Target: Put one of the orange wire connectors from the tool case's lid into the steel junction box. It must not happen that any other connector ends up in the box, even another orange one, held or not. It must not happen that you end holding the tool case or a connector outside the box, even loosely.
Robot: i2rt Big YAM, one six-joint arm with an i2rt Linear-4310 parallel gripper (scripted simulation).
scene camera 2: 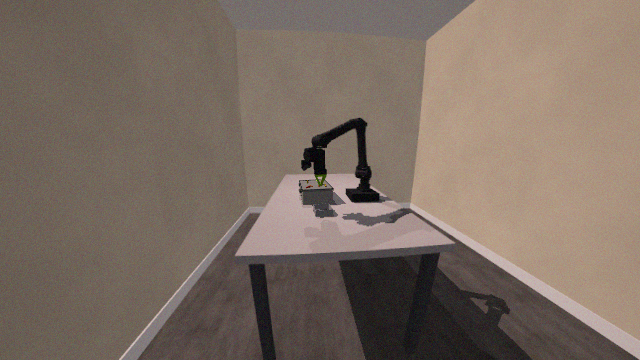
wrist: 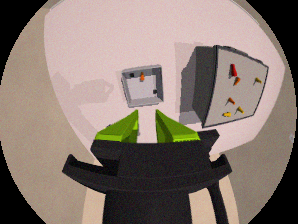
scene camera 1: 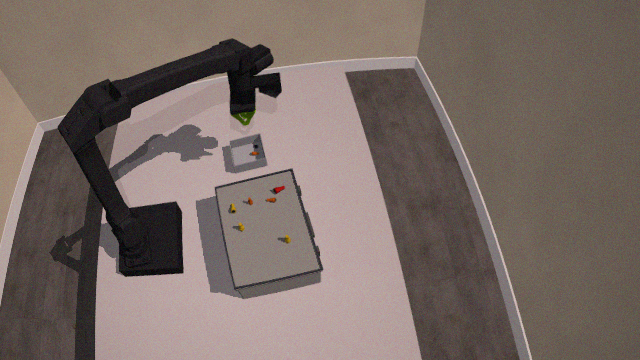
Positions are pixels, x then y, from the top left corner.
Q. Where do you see a tool case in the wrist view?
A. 214, 85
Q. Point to a tool case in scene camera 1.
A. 259, 255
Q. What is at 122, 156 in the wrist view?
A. My gripper.
